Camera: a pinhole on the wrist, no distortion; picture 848 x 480 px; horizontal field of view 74.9 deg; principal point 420.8 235.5 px. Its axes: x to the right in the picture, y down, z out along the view. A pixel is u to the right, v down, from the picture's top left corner.
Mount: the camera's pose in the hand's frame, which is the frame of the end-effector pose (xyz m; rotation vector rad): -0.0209 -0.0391 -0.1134 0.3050 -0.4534 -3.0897
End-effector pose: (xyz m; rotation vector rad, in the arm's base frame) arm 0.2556 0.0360 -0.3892 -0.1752 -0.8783 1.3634
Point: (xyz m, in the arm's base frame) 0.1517 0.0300 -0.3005
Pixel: 168.3 245.2
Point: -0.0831 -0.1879 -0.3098
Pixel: 453.7 176.3
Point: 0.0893 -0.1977 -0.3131
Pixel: 527.7 297.1
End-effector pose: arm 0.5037 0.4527 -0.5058 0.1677 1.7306 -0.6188
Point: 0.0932 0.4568 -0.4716
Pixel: behind the camera
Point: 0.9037 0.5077 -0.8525
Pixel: outside the picture
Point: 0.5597 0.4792 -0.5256
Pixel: 250.2 83.1
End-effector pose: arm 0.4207 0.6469 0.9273 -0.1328 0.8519 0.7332
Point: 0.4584 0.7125 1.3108
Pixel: 559.6 233.8
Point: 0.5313 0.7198 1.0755
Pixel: 309.9 310.5
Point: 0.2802 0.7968 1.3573
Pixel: 631.7 18.4
